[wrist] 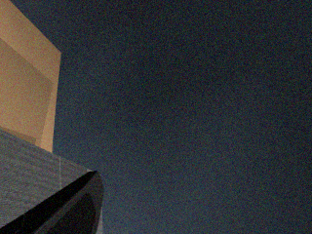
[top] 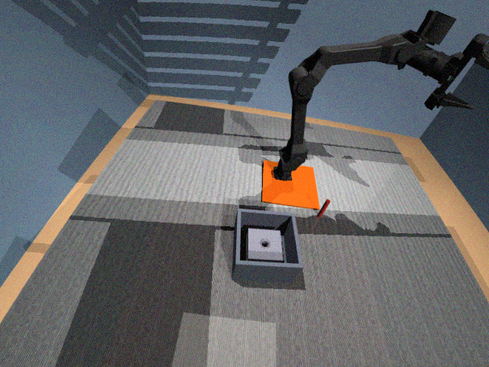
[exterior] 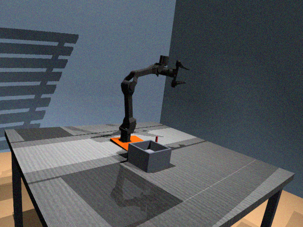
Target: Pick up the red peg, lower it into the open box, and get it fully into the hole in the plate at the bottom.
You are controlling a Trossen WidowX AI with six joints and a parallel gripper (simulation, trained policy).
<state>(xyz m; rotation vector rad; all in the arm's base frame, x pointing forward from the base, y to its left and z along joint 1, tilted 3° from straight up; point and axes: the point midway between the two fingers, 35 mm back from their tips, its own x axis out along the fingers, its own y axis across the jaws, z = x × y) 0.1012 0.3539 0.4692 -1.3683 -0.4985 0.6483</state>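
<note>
Now: gripper tip 440 mm above the red peg, 260 mm to the left of it and 20 mm short of it. Round my gripper tip: grey box: 470 mm to the right, 450 mm below, 170 mm ahead; then pale plate: 470 mm to the right, 430 mm below, 170 mm ahead.
</note>
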